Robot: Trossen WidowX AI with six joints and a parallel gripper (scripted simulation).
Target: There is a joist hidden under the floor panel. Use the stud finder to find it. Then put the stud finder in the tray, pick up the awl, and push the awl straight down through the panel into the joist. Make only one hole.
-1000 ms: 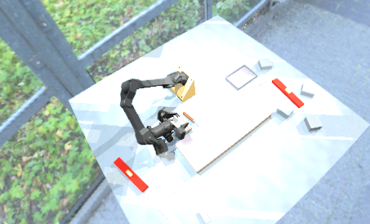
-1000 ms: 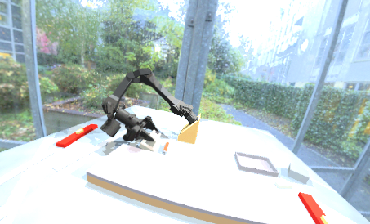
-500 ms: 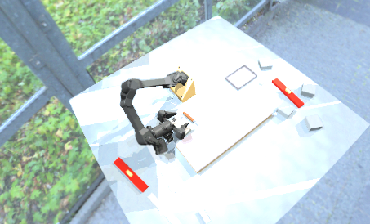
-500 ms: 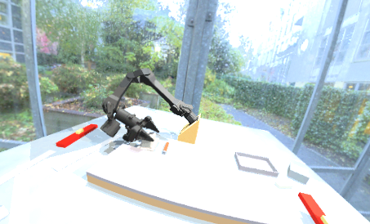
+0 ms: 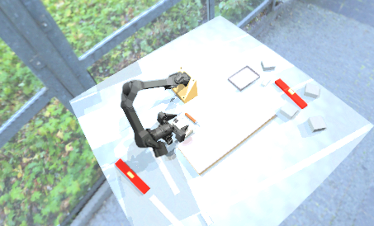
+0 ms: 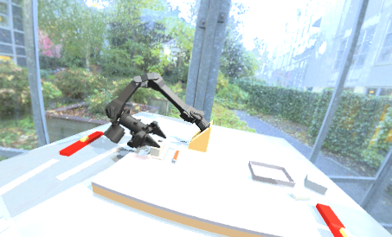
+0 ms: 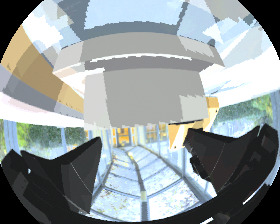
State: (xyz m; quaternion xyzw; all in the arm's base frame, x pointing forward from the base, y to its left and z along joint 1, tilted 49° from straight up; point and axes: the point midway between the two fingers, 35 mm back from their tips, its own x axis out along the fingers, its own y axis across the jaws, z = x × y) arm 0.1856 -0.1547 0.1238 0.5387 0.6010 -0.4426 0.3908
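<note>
My gripper tip is now 10 mm past the stud finder, 30 mm to the left of it and 20 mm above it. From my gripper tip the other things lie so: tray (20 mm behind, 480 mm to the left, 50 mm below); then awl (20 mm ahead, 60 mm to the left, 60 mm below); then light (30 mm behind, 30 mm to the right, 10 mm below).
</note>
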